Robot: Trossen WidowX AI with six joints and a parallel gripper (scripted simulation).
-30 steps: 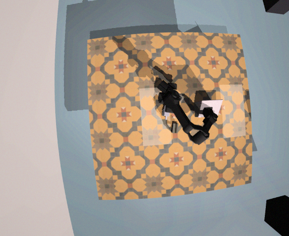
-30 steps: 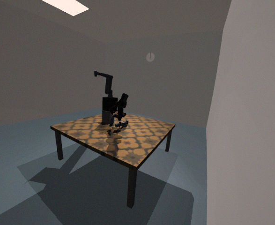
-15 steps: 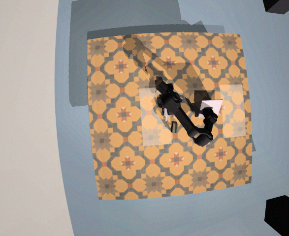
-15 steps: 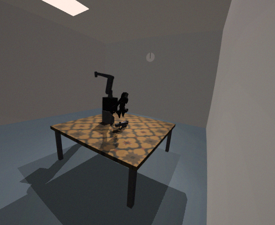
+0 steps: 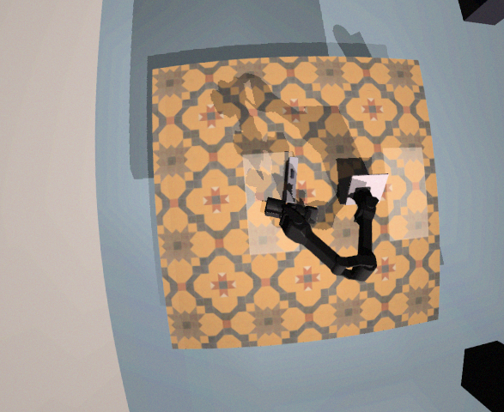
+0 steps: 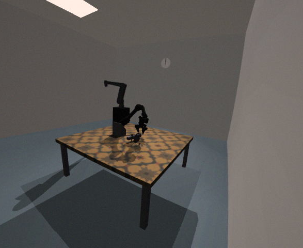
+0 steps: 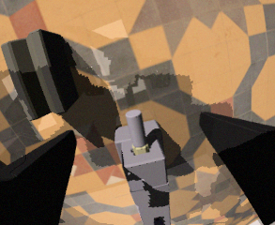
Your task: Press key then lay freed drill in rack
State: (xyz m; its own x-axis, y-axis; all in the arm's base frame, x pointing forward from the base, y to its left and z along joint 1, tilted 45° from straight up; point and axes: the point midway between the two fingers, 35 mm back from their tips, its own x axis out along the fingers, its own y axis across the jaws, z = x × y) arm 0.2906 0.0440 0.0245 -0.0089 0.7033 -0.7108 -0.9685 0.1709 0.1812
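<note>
My gripper tip is 60 mm to the left of the drill, 20 mm above it and 10 mm past it. From my gripper tip the other things lie so: pale grey fixture (120 mm to the right, 30 mm below, 20 mm behind); dark rack (70 mm behind, 60 mm to the left, 50 mm below); dark key (140 mm to the right, 20 mm below, 20 mm behind).
</note>
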